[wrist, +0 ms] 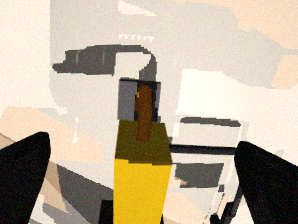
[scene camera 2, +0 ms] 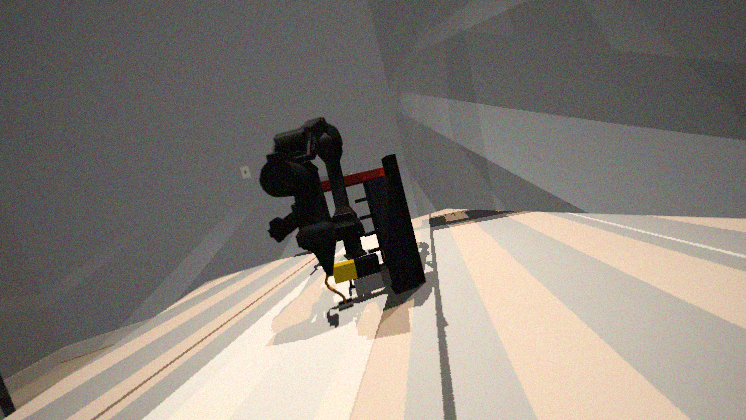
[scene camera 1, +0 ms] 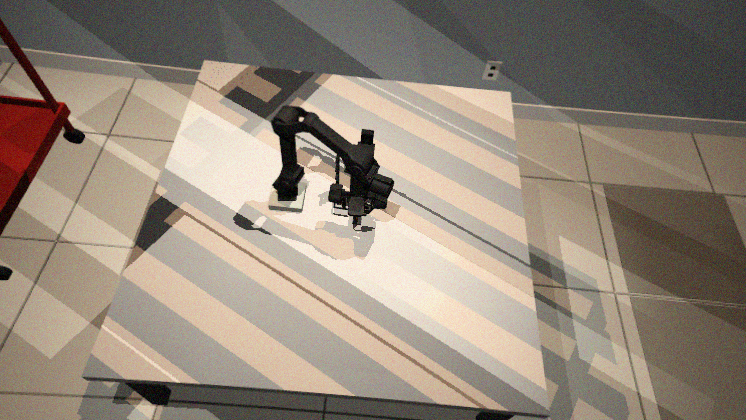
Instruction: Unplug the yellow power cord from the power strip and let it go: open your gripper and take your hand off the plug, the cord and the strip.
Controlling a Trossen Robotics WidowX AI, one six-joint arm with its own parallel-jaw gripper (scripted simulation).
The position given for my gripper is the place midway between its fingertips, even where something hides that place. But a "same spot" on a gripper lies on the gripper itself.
My gripper shows in the wrist view, in scene camera 2 (pixel 330 268) and in scene camera 1. The same spot on my gripper: (wrist: pixel 260 173) is (scene camera 1: pixel 345 205).
